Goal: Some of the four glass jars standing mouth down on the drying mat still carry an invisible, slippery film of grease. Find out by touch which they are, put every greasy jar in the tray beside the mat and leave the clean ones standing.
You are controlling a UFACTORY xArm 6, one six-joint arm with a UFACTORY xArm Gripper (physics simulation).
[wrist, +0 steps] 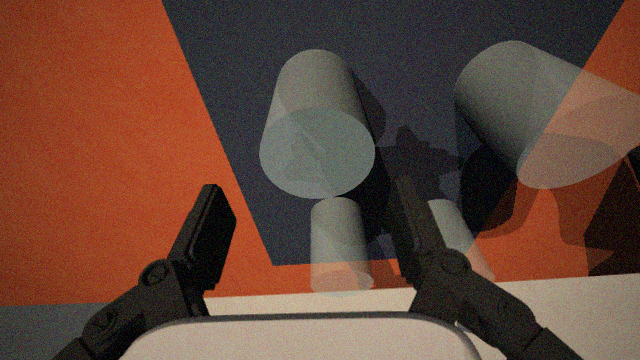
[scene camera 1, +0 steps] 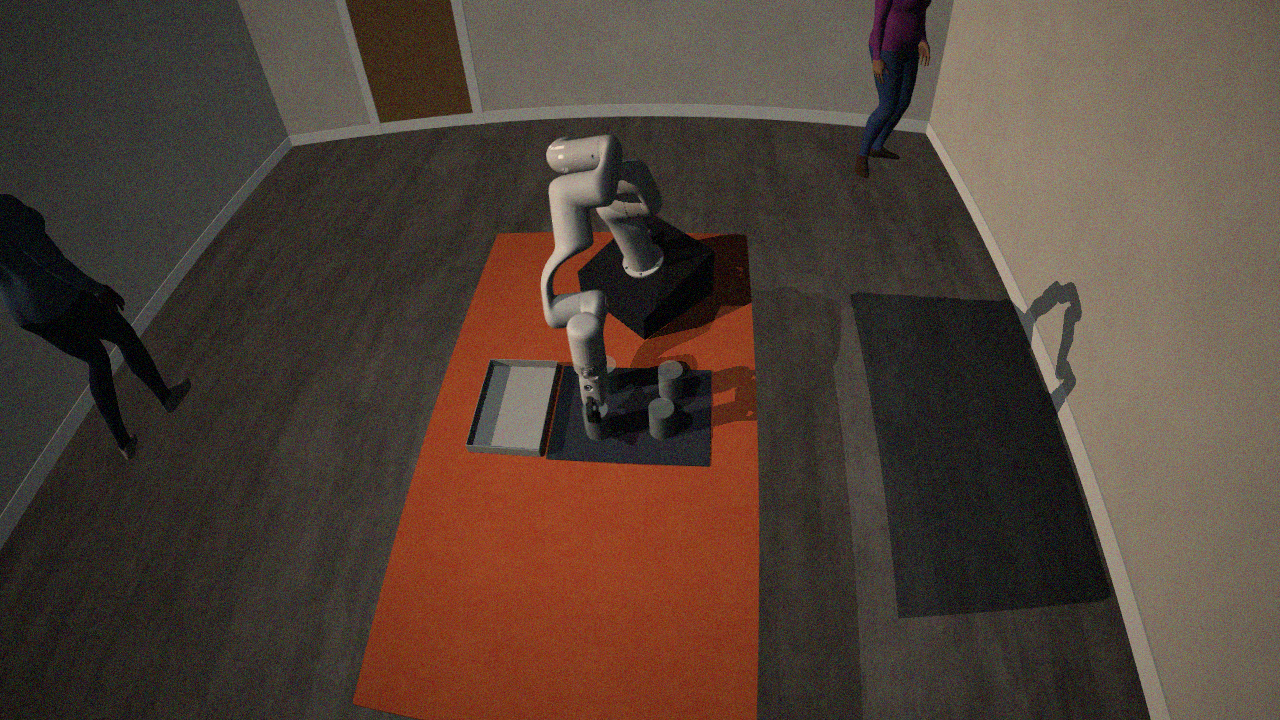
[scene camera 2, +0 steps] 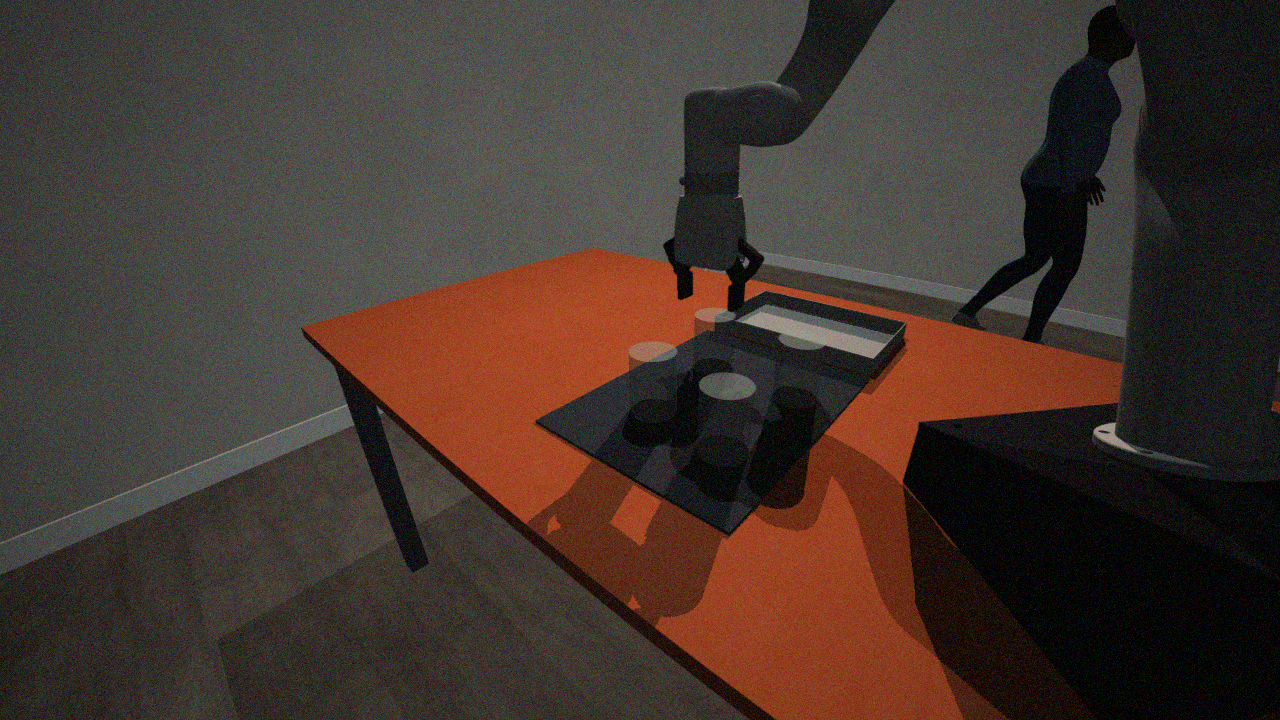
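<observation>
Four pale, see-through glass jars stand mouth down on the dark drying mat. The front left jar is below my gripper, which is wide open and empty, its fingertips near the height of the jar's top. The back left jar is partly hidden by the arm in scene camera 1. The front right jar and the back right jar stand upright.
The low-walled tray lies along the mat's left edge in scene camera 1; no jar shows in it. Both rest on the orange table. The black arm base is behind the mat.
</observation>
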